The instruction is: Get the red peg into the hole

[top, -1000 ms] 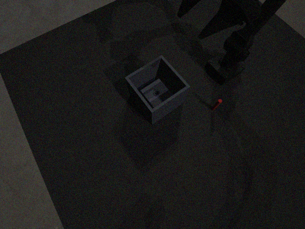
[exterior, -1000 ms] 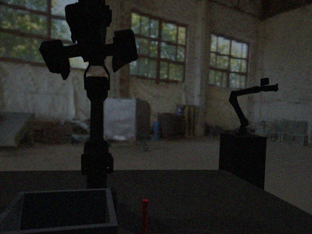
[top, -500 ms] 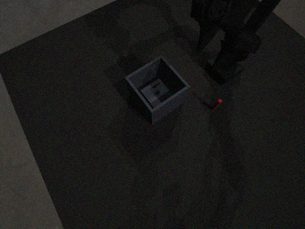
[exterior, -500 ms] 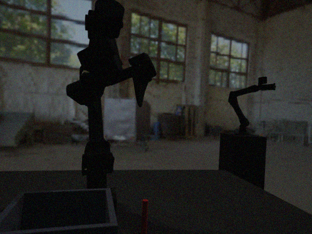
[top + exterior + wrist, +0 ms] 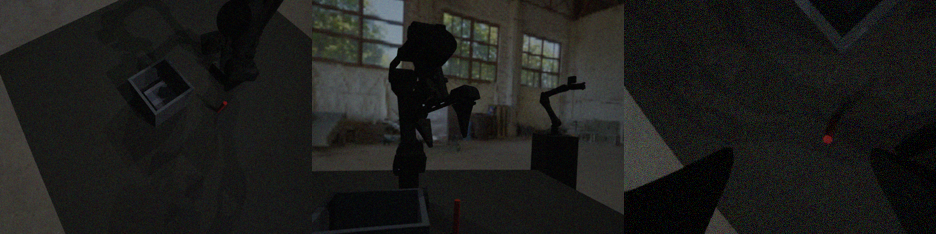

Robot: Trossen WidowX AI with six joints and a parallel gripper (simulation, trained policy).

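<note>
Now: the red peg 50 mm behind my gripper tip, 40 mm to the left of it and 180 mm below it. The rest, counted from my gripper tip: pale plate (130 mm ahead, 120 mm to the right, 180 mm below).
</note>
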